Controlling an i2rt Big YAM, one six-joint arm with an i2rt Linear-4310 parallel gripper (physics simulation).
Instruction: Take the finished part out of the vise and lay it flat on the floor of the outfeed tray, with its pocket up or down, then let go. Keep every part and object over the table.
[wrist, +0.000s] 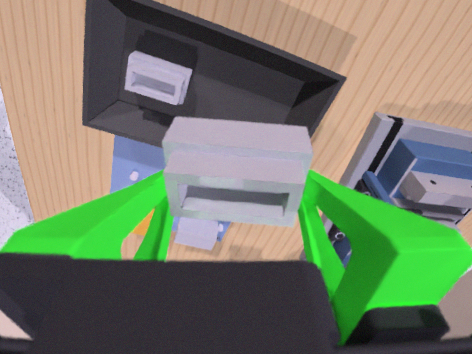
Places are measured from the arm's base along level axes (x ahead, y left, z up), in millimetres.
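Where they show: gripper, fingertip midpoint: (236, 177).
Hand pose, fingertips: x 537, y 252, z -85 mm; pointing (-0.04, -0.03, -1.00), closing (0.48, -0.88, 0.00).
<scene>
Each offset is from my fingertips to the top centre of the thing. "spot": to the spot under its first point. Level surfaces: height alone.
My gripper (236, 177) is shut on the finished part @[30 mm up, 9 mm ahead, 5 mm left] (237, 170), a light grey stepped block with a rectangular pocket that faces the camera. The green fingers hold it by its two ends, above the table. The dark outfeed tray @[spot: 149 mm down, 32 mm ahead, 37 mm left] (215, 27) lies beyond the part, at the upper left and middle of the view; the held part covers a piece of its near wall. The blue and grey vise @[92 mm down, 72 mm back, 312 mm right] (387, 137) stands at the right, partly cut off by the frame, with no finished part seen in its visible jaws.
Another grey pocketed part @[144 mm down, 41 mm back, 67 mm left] (158, 77) lies in the left end of the tray. A blue plate @[183 mm down, 198 mm back, 9 mm right] (127, 162) with pegs lies on the near side of the tray, with a grey block @[147 mm down, 240 mm back, 61 mm right] (197, 233) and an orange block @[147 mm down, 254 mm back, 27 mm left] (143, 225) partly hidden by the gripper. The wooden table @[191 mm down] (42, 65) lies beneath.
</scene>
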